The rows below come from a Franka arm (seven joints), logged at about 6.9 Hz.
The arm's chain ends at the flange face. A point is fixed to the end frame.
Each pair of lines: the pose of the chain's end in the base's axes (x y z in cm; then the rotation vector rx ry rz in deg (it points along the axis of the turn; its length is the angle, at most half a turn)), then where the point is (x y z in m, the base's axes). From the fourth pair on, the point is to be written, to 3 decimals.
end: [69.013 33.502 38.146 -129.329 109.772 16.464]
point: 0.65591 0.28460 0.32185
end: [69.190 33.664 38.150 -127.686 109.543 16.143]
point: 0.65802 0.28770 0.32048
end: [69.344 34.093 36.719 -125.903 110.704 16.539]
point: 0.65832 0.29347 0.30571
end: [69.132 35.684 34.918 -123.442 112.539 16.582]
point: 0.655 0.311 0.287
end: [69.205 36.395 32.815 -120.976 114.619 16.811]
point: 0.653 0.320 0.266
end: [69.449 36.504 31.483 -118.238 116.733 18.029]
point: 0.653 0.324 0.253
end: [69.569 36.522 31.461 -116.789 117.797 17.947]
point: 0.654 0.325 0.252
